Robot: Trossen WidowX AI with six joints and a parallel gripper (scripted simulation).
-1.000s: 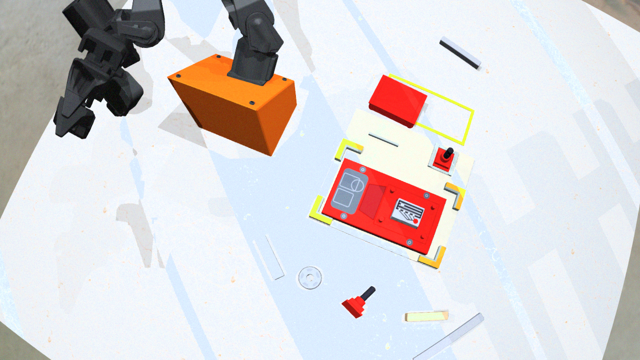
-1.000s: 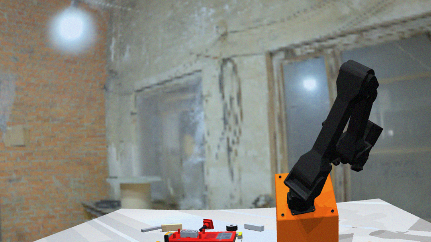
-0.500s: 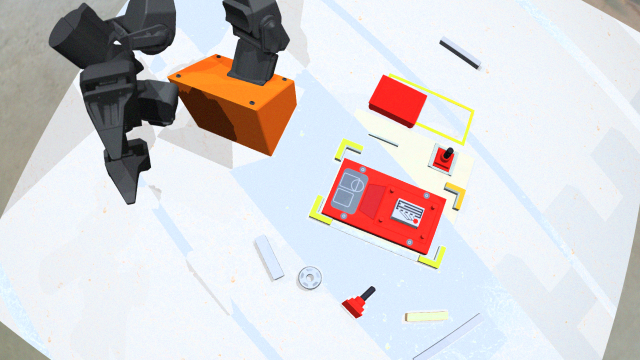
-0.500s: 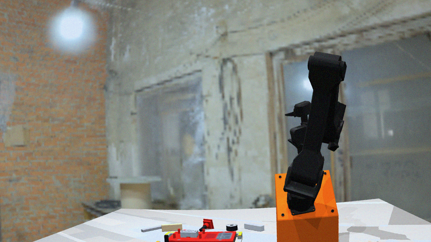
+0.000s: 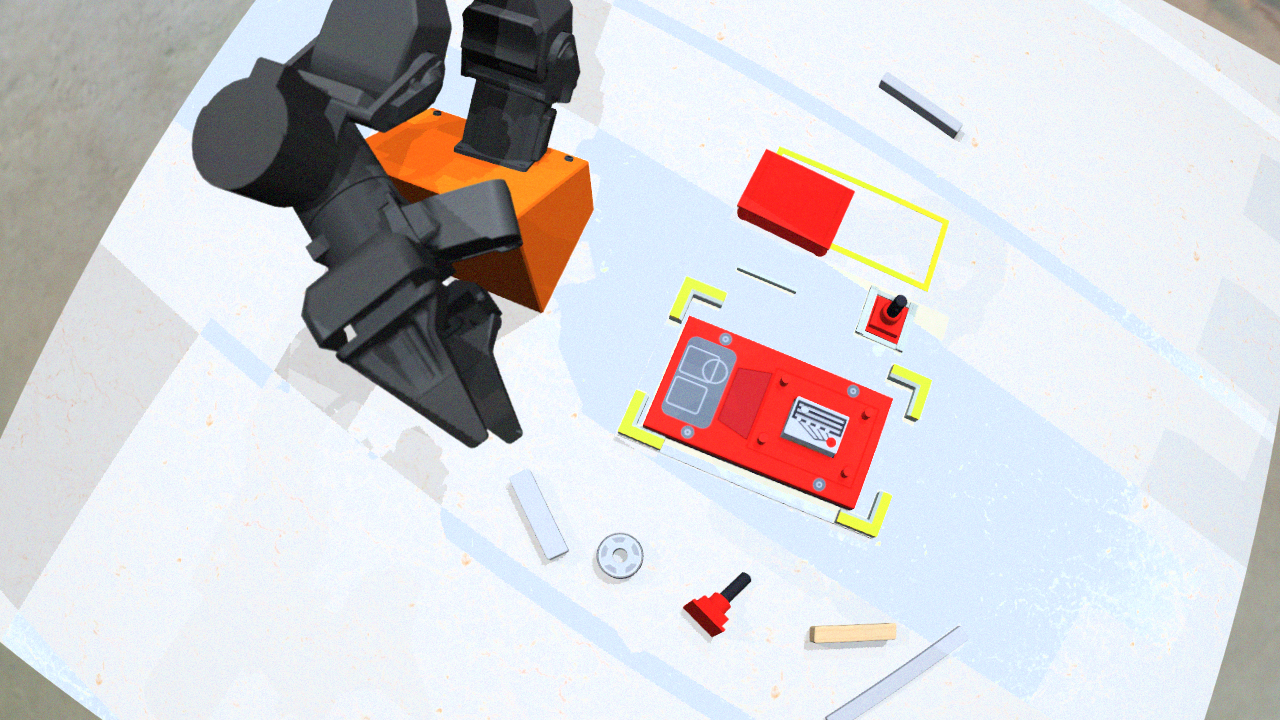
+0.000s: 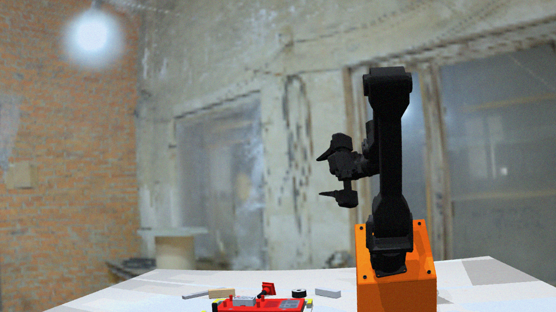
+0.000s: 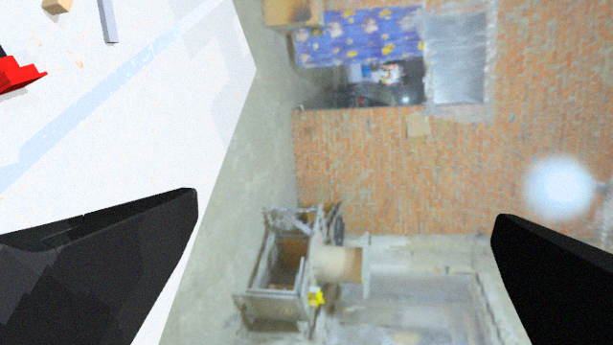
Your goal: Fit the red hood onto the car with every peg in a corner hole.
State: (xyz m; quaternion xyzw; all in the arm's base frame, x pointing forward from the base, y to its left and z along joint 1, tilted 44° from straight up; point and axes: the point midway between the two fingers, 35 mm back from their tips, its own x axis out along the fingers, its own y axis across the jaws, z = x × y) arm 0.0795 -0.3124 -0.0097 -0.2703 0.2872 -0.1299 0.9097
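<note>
Right now the red hood is 130 mm ahead of my gripper tip, 340 mm to the left of it and 310 mm below it. Also, from my gripper tip: long grey strip 340 mm ahead, 70 mm to the right, 320 mm below; then wooden block 280 mm ahead, 30 mm to the right, 310 mm below.
</note>
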